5 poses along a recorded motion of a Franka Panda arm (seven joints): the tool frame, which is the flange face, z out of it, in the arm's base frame.
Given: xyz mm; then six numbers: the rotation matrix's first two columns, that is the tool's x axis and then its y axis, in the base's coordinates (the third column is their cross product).
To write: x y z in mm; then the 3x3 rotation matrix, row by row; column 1 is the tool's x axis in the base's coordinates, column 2 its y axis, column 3 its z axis. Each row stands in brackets. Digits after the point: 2 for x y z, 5 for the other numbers.
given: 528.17, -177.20, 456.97, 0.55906, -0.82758, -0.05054, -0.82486, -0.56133, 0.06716
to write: [528.17, -177.20, 456.97], [[0.55906, -0.82486, -0.08395], [-0.82758, -0.56133, 0.00414], [-0.05054, 0.06716, -0.99645]]
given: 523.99, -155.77, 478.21, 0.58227, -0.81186, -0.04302, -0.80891, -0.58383, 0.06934
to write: [523.99, -155.77, 478.21], [[0.58227, -0.80891, -0.08141], [-0.81186, -0.58383, -0.00558], [-0.04302, 0.06934, -0.99667]]
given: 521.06, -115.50, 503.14, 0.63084, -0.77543, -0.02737, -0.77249, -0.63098, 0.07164
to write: [521.06, -115.50, 503.14], [[0.63084, -0.77249, -0.07282], [-0.77543, -0.63098, -0.02405], [-0.02737, 0.07164, -0.99706]]
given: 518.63, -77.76, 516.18, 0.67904, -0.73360, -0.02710, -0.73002, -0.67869, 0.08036
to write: [518.63, -77.76, 516.18], [[0.67904, -0.73002, -0.07734], [-0.73360, -0.67869, -0.03478], [-0.02710, 0.08036, -0.99640]]
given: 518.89, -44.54, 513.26, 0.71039, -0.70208, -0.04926, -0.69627, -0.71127, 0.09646
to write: [518.89, -44.54, 513.26], [[0.71039, -0.69627, -0.10276], [-0.70208, -0.71127, -0.03423], [-0.04926, 0.09646, -0.99412]]
